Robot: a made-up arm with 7 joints. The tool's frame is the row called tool. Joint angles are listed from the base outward.
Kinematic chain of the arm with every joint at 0, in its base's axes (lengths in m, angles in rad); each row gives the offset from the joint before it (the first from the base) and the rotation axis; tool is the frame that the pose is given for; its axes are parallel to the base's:
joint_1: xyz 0 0.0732 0 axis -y
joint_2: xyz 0 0.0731 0 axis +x
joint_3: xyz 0 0 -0.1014 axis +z
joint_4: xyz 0 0 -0.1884 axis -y
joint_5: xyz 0 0 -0.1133 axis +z
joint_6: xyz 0 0 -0.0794 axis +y
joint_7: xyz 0 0 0 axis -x
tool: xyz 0 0 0
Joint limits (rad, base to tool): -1.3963..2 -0.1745..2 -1.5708..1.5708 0..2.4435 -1.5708..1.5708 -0.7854..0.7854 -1.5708..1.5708
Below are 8 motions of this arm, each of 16 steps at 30 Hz.
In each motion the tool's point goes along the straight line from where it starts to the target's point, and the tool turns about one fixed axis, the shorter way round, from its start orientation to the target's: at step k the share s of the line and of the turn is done. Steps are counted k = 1, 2, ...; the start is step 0. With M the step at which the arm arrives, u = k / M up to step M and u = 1 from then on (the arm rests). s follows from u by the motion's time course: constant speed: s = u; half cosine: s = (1 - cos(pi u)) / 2; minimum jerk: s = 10 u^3 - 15 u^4 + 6 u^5.
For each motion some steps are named. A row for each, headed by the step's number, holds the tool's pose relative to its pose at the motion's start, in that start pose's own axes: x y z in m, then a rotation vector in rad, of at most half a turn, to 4 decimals.
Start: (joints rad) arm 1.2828 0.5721 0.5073 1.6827 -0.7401 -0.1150 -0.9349
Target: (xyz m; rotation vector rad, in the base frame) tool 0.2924 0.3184 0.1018 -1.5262 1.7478 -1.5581
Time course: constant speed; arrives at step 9
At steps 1, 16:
1: 0.0037 -0.0027 0.0092 0.0045 0.0288 -0.0079
16: 0.0336 -0.0245 0.0831 0.0401 0.2590 -0.0708

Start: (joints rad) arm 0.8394 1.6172 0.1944 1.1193 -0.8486 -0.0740 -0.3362
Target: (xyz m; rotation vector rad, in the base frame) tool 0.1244 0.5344 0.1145 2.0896 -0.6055 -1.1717
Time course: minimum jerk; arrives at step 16
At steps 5, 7, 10, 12, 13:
5: 0.0068 -0.0094 0.0042 -0.1155 -0.0842 -0.0091
7: 0.0146 -0.0201 0.0090 -0.2464 -0.1796 -0.0194
10: 0.0275 -0.0380 0.0170 -0.4651 -0.3389 -0.0365
12: 0.0340 -0.0470 0.0211 -0.5753 -0.4192 -0.0452
13: 0.0361 -0.0499 0.0223 -0.6104 -0.4448 -0.0480

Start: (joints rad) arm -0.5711 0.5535 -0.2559 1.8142 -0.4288 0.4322 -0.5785
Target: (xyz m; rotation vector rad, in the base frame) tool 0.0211 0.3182 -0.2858 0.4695 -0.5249 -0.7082
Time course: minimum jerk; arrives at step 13
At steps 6, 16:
6: -0.0296 0.0191 -0.0084 -0.2466 0.1315 0.0250
16: -0.0692 0.0447 -0.0197 -0.5758 0.3071 0.0584

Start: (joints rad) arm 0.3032 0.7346 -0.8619 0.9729 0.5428 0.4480 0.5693
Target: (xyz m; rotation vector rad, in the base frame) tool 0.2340 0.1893 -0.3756 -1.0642 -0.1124 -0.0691
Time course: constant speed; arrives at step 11
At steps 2, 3, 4, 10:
2: 0.0122 -0.0156 -0.0172 -0.1283 -0.0248 0.1035
3: 0.0183 -0.0233 -0.0258 -0.1925 -0.0371 0.1552
4: 0.0243 -0.0311 -0.0344 -0.2567 -0.0495 0.2069
10: 0.0608 -0.0778 -0.0860 -0.6417 -0.1238 0.5174

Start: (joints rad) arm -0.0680 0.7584 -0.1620 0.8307 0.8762 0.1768 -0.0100
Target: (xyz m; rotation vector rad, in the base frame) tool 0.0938 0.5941 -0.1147 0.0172 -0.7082 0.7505
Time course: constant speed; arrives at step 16
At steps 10, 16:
10: 0.1033 0.1212 0.0703 -0.0537 0.0294 0.2726
16: 0.1652 0.1939 0.1124 -0.0859 0.0470 0.4362

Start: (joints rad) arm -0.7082 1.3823 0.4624 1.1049 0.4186 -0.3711 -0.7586
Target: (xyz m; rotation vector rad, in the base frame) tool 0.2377 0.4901 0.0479 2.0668 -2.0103 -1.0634
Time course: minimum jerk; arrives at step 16
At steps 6, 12, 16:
6: 0.0367 0.0045 -0.0372 0.0890 -0.2633 -0.0936
12: 0.1195 0.0145 -0.1211 0.2898 -0.8578 -0.3049
16: 0.1333 0.0162 -0.1351 0.3233 -0.9568 -0.3402

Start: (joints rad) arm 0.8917 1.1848 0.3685 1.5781 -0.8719 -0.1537 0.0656
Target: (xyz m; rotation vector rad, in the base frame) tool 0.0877 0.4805 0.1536 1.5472 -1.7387 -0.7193
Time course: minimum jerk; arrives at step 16
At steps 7, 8, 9, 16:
7: -0.0270 0.0166 -0.0044 -0.1743 -0.0269 0.2361
8: -0.0352 0.0217 -0.0057 -0.2269 -0.0351 0.3074
9: -0.0433 0.0267 -0.0070 -0.2795 -0.0432 0.3787
16: -0.0703 0.0433 -0.0114 -0.4538 -0.0701 0.6149

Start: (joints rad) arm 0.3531 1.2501 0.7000 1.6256 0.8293 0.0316 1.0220
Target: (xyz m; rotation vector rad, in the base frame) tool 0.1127 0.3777 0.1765 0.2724 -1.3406 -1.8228
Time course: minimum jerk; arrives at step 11
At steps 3, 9, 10, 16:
3: 0.0125 0.0039 -0.0090 -0.0919 0.0337 -0.0346
9: 0.0923 0.0287 -0.0665 -0.6809 0.2499 -0.2562
10: 0.0960 0.0298 -0.0691 -0.7083 0.2599 -0.2665
16: 0.0966 0.0300 -0.0696 -0.7129 0.2616 -0.2683

